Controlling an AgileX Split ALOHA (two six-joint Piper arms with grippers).
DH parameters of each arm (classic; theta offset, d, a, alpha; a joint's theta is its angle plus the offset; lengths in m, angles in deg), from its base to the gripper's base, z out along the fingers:
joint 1: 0 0.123 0 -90
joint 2: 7.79 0 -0.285 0
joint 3: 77.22 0 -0.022 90
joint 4: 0 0.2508 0 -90
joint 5: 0 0 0.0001 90
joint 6: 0 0.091 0 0
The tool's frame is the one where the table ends.
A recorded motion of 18 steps. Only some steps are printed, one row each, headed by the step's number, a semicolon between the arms.
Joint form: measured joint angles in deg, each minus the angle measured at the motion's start. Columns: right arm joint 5, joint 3, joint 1, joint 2, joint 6, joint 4; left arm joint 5, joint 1, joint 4, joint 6, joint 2, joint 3.
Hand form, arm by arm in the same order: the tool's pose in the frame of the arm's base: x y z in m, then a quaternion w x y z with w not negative. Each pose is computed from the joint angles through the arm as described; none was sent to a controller.
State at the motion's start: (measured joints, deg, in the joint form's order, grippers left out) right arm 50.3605 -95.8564 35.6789 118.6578 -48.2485 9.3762; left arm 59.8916 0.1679 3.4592 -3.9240 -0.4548 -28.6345
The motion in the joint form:
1: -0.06 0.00 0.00 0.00 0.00 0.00; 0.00 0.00 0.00 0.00 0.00 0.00
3: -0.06 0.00 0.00 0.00 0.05 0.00; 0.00 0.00 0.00 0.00 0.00 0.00
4: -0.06 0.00 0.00 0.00 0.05 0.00; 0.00 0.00 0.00 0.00 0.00 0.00
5: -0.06 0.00 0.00 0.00 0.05 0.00; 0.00 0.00 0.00 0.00 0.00 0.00
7: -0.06 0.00 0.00 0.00 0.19 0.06; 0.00 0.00 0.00 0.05 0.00 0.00
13: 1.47 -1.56 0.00 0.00 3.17 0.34; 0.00 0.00 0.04 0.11 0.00 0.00
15: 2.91 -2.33 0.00 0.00 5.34 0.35; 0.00 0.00 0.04 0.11 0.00 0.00
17: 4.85 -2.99 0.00 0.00 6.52 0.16; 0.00 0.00 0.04 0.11 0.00 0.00
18: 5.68 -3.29 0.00 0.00 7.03 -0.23; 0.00 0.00 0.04 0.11 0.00 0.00
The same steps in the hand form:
1: 0.3580 0.2711 0.2129 0.19592 -0.62507 0.75389 0.05051; -0.0055 0.0047 0.2785 0.53177 -0.03128 0.84622 0.01274
3: 0.3580 0.2711 0.2129 0.19590 -0.62474 0.75417 0.05059; -0.0055 0.0047 0.2785 0.53177 -0.03128 0.84622 0.01274
4: 0.3580 0.2711 0.2129 0.19590 -0.62474 0.75417 0.05059; -0.0055 0.0047 0.2785 0.53177 -0.03128 0.84622 0.01274
5: 0.3580 0.2711 0.2129 0.19590 -0.62474 0.75417 0.05059; -0.0055 0.0047 0.2785 0.53177 -0.03128 0.84622 0.01274
7: 0.3580 0.2712 0.2129 0.19588 -0.62360 0.75507 0.05129; -0.0055 0.0047 0.2785 0.53176 -0.03091 0.84623 0.01298
13: 0.3588 0.2725 0.2197 0.19496 -0.60424 0.77029 0.05954; -0.0055 0.0048 0.2786 0.53176 -0.03048 0.84624 0.01360
15: 0.3584 0.2725 0.2227 0.18813 -0.59133 0.78153 0.06439; -0.0055 0.0048 0.2786 0.53176 -0.03048 0.84624 0.01360
17: 0.3572 0.2717 0.2248 0.17651 -0.58648 0.78772 0.06623; -0.0055 0.0048 0.2786 0.53176 -0.03048 0.84624 0.01360
18: 0.3569 0.2711 0.2257 0.17160 -0.58530 0.78982 0.06448; -0.0055 0.0048 0.2786 0.53176 -0.03048 0.84624 0.01360

